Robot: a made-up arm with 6 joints. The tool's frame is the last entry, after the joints. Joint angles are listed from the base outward. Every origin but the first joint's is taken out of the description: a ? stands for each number. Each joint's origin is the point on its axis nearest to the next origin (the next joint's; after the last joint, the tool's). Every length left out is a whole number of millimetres.
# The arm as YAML. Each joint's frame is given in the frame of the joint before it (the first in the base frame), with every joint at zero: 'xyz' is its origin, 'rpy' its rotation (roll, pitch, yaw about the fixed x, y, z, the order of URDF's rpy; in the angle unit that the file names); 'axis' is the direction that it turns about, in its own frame. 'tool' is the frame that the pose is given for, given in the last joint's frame.
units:
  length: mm
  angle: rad
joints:
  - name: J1
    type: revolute
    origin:
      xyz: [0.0, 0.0, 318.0]
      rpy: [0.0, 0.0, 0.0]
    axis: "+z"
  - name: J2
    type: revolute
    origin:
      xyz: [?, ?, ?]
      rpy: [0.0, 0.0, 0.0]
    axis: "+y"
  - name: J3
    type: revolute
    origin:
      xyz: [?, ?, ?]
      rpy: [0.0, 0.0, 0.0]
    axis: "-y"
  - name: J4
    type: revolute
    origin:
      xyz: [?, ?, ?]
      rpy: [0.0, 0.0, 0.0]
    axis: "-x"
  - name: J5
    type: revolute
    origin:
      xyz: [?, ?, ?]
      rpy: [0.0, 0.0, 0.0]
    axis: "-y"
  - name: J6
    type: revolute
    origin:
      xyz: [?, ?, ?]
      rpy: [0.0, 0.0, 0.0]
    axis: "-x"
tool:
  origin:
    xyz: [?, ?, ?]
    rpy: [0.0, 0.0, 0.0]
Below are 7 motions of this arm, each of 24 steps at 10 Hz.
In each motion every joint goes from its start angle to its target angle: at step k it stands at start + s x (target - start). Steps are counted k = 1, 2, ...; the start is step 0. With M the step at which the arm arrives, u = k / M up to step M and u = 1 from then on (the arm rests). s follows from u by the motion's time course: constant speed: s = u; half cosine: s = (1 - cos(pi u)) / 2; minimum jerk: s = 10 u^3 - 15 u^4 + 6 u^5.
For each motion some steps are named. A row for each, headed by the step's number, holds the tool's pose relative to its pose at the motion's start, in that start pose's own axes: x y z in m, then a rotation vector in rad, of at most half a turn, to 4 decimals.
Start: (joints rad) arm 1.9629 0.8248 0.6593 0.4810 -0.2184 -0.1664
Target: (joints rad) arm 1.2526 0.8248 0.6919 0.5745 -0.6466 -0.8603
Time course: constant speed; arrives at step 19
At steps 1, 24:
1: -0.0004 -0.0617 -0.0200 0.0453 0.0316 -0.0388
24: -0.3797 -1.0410 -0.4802 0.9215 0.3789 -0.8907

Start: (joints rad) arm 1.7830 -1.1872 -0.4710 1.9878 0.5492 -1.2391
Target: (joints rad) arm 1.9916 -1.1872 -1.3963 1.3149 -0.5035 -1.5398
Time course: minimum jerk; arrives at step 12
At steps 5, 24:
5: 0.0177 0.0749 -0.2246 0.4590 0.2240 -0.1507
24: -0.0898 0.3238 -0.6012 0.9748 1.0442 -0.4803

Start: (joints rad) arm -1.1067 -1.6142 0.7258 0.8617 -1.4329 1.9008
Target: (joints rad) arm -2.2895 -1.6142 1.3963 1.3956 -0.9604 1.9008
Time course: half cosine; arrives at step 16
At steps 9, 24:
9: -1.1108 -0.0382 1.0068 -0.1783 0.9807 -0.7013
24: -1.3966 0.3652 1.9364 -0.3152 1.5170 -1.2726

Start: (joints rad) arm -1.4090 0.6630 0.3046 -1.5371 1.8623 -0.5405
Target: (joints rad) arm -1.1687 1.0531 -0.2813 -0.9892 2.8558 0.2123
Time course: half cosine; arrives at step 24
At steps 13, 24:
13: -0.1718 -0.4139 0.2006 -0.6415 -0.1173 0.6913
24: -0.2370 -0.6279 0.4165 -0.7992 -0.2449 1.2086

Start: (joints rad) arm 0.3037 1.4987 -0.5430 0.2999 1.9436 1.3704
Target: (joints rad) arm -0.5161 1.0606 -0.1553 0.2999 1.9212 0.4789
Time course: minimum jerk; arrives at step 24
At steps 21, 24:
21: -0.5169 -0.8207 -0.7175 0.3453 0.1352 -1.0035
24: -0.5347 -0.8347 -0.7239 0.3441 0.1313 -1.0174

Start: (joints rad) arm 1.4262 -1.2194 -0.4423 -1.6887 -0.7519 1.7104
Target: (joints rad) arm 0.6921 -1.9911 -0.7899 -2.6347 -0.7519 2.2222
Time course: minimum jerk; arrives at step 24
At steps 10, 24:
10: -0.0242 0.3801 -0.0933 -0.2055 -0.1960 -0.1695
24: 0.0776 0.9020 -0.5942 -0.6532 -0.5318 -0.3439

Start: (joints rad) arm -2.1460 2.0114 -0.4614 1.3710 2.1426 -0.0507
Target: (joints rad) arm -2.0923 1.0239 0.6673 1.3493 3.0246 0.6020
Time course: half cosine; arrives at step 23
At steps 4, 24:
4: 0.0789 -0.0518 0.0977 -0.1716 -0.0896 0.0895
24: 1.0320 0.8228 1.6530 -1.4669 -1.5688 1.6789

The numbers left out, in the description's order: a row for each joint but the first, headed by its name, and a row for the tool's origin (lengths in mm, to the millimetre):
J2: 0.0 0.0 0.0
J3: 0.0 0.0 1401.0
J4: 707.0 0.0 0.0
J5: 0.0 -170.0 0.0
J6: 0.0 0.0 0.0
tool: 0.0 0.0 0.0

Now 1 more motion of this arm.
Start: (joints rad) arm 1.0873 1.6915 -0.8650 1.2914 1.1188 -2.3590
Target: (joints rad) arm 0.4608 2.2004 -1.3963 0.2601 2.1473 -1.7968
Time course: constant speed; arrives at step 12
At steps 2, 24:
2: -0.0608 -0.1201 0.0893 0.1684 0.0300 0.2353
24: -0.2441 -0.6497 0.1832 0.6765 -0.6075 0.9324

